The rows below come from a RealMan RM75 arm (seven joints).
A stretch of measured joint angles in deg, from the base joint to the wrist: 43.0, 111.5, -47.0, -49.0, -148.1, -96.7, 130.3; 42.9, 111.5, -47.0, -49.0, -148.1, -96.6, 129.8; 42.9, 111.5, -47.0, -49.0, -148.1, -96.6, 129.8; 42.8, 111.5, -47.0, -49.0, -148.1, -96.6, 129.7; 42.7, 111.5, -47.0, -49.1, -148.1, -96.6, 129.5; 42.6, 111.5, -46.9, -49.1, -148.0, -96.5, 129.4; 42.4, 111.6, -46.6, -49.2, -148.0, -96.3, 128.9; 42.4, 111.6, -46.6, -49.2, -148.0, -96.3, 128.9; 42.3, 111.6, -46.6, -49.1, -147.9, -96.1, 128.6; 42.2, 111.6, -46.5, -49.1, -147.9, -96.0, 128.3; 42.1, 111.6, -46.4, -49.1, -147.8, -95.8, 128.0; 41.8, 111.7, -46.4, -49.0, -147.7, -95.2, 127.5; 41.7, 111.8, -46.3, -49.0, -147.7, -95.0, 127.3; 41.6, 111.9, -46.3, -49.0, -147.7, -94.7, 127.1
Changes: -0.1, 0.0, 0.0, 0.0, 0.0, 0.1, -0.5; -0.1, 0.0, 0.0, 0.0, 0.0, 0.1, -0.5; -0.2, 0.0, 0.0, 0.0, 0.0, 0.1, -0.6; -0.3, 0.0, 0.0, -0.1, 0.0, 0.1, -0.8; -0.4, 0.0, 0.1, -0.1, 0.1, 0.2, -0.9; -0.6, 0.1, 0.4, -0.2, 0.1, 0.4, -1.4; -0.6, 0.1, 0.4, -0.2, 0.1, 0.4, -1.4; -0.7, 0.1, 0.4, -0.1, 0.2, 0.6, -1.7; -0.8, 0.1, 0.5, -0.1, 0.2, 0.7, -2.0; -0.9, 0.1, 0.6, -0.1, 0.3, 0.9, -2.3; -1.2, 0.2, 0.6, 0.0, 0.4, 1.5, -2.8; -1.3, 0.3, 0.7, 0.0, 0.4, 1.7, -3.0; -1.4, 0.4, 0.7, 0.0, 0.4, 2.0, -3.2
